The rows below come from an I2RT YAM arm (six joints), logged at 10 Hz.
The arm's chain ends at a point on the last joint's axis. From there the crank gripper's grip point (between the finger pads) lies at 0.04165 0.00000 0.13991 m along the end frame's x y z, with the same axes.
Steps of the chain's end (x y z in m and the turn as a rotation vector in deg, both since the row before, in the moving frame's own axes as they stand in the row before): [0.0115 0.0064 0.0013 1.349 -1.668 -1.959]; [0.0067 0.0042 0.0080 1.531 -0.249 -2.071]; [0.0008 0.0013 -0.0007 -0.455 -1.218 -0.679]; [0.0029 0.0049 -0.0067 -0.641 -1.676 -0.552]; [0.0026 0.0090 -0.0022 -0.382 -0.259 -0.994]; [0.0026 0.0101 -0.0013 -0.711 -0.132 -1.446]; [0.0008 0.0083 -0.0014 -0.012 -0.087 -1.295]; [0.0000 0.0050 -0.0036 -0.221 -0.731 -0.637]
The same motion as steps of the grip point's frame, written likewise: [0.0073 0.0017 0.0024 1.349 -1.668 -1.959]; [0.0060 -0.0010 0.0081 1.531 -0.249 -2.071]; [-0.0022 0.0019 0.0002 -0.455 -1.218 -0.679]; [-0.0012 0.0061 -0.0055 -0.641 -1.676 -0.552]; [0.0020 0.0092 -0.0020 -0.382 -0.259 -0.994]; [0.0023 0.0108 -0.0012 -0.711 -0.132 -1.446]; [0.0006 0.0074 -0.0013 -0.012 -0.087 -1.295]; [-0.0018 0.0051 -0.0031 -0.221 -0.731 -0.637]
